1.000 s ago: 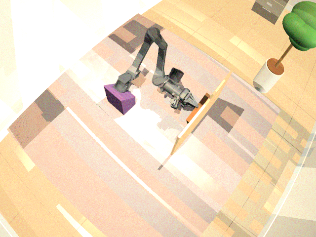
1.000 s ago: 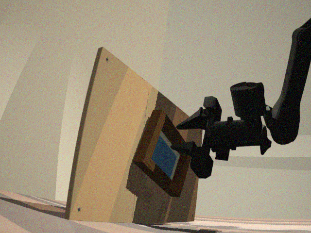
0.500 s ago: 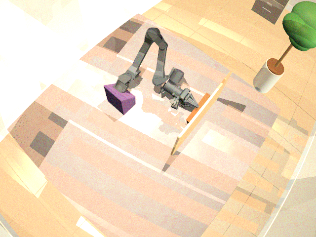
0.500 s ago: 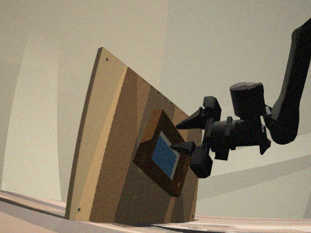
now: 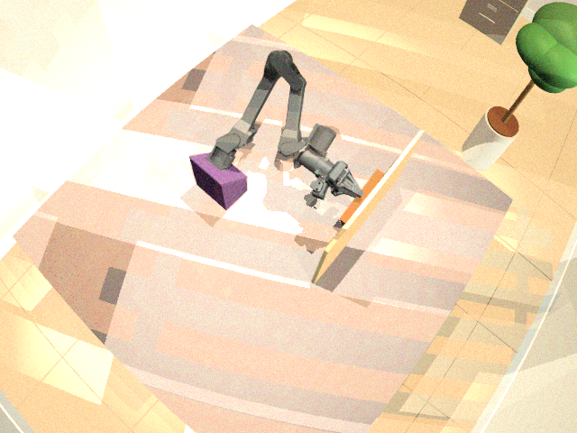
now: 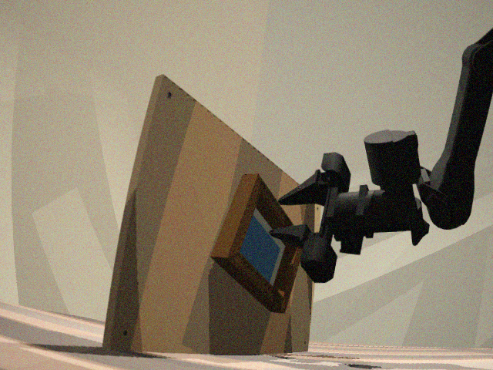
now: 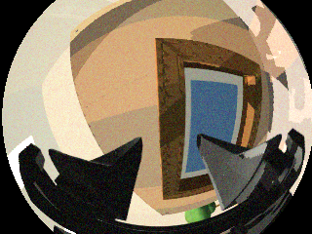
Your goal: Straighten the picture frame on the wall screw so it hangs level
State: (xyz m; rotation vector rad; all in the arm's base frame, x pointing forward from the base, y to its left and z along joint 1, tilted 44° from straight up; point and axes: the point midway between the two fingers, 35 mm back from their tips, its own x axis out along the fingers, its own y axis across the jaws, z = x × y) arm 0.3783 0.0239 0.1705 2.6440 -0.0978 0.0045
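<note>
The picture frame is 50 mm below my gripper tip, 20 mm to the left of it and 10 mm ahead of it. From my gripper tip the other things lie so: wall panel (60 mm below, 20 mm ahead, 10 mm to the left).
</note>
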